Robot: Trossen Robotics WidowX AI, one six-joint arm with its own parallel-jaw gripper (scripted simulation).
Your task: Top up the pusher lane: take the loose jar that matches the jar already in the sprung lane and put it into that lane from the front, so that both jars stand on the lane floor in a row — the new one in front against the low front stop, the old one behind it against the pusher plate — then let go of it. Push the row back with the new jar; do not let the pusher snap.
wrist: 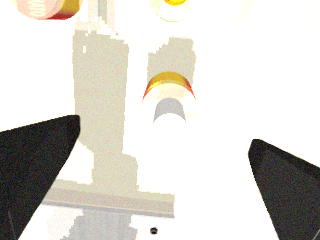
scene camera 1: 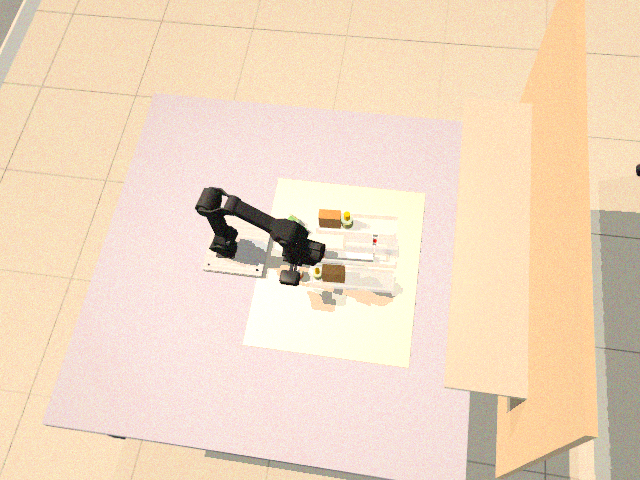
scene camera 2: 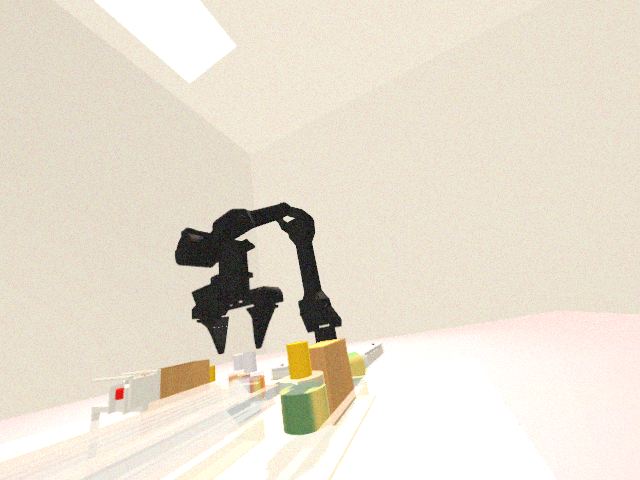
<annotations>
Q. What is my gripper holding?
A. Nothing.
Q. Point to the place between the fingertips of my gripper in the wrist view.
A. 166,135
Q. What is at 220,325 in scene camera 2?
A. My gripper.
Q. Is my gripper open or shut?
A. Open.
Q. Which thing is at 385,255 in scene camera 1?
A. A clear lane rack.
</annotations>
